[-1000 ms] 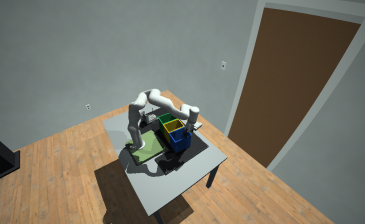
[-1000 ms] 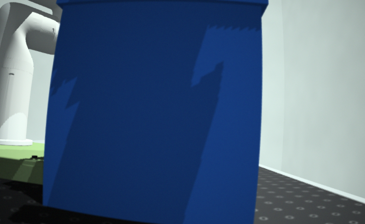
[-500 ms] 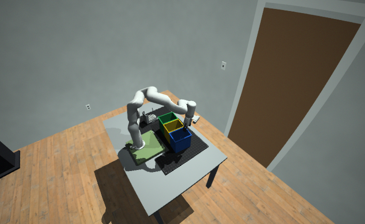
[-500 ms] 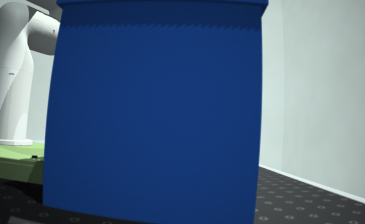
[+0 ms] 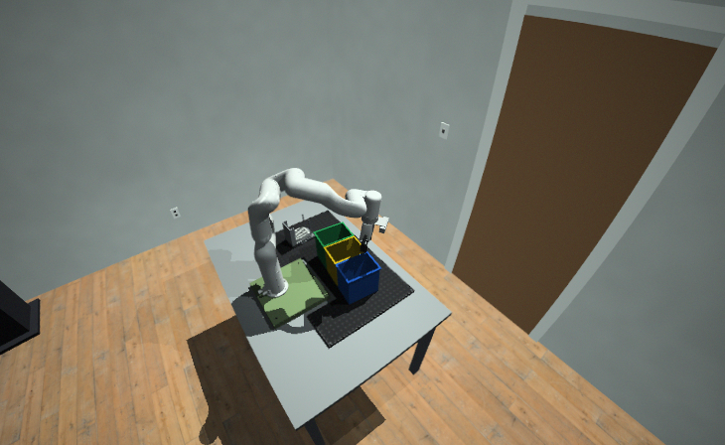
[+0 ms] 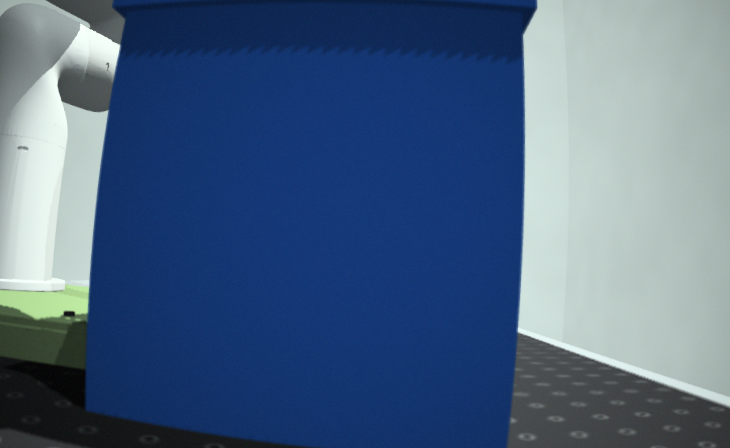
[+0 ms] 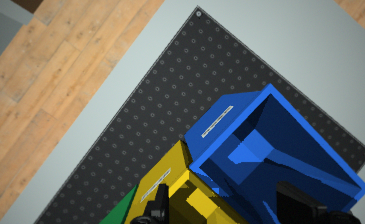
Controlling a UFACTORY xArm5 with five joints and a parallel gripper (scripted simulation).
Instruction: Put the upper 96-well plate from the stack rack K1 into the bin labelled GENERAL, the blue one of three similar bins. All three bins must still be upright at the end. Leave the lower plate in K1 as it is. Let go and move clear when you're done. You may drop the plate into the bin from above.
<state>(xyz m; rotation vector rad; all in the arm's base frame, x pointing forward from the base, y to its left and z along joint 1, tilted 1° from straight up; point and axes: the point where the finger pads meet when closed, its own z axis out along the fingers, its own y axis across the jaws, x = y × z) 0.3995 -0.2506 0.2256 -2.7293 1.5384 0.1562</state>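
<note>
My hand is 49 cm to the right of the white 96-well plate, 21 cm above it and 9 cm past it. Round my hand: blue bin (16 cm below, 8 cm behind, 4 cm to the right); then yellow bin (16 cm below, 9 cm to the left, 5 cm behind); then green bin (22 cm to the left, 16 cm below, 2 cm behind).
</note>
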